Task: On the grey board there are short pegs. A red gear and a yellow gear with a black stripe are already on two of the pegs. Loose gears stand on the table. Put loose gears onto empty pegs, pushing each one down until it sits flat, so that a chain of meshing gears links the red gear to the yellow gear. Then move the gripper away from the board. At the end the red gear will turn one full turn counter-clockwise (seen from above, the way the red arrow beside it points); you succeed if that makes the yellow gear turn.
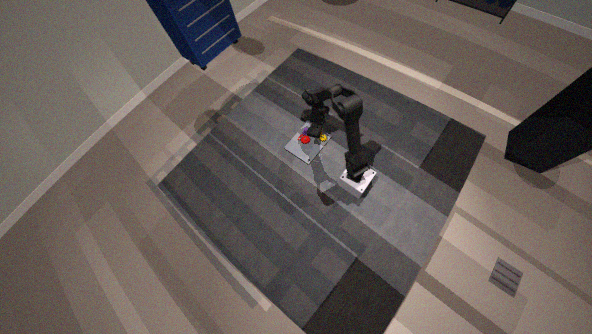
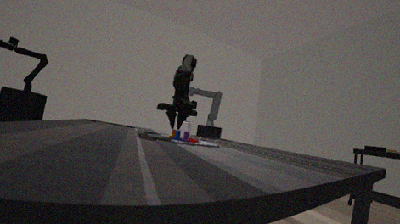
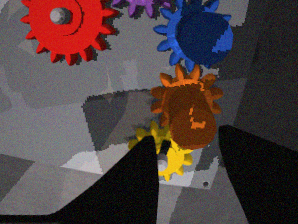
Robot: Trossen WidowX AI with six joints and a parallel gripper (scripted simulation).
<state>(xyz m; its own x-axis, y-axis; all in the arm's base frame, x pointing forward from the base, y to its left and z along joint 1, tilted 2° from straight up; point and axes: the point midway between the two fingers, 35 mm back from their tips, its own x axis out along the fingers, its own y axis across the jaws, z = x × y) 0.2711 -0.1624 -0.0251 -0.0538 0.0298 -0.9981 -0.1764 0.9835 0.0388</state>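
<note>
The orange gear lies 30 mm below my gripper tip. The rest, counted from my gripper tip: red gear (60 mm to the left, 50 mm ahead, 30 mm below); then blue gear (40 mm ahead, 30 mm below); then purple gear (70 mm ahead, 30 mm below, 20 mm to the left).
</note>
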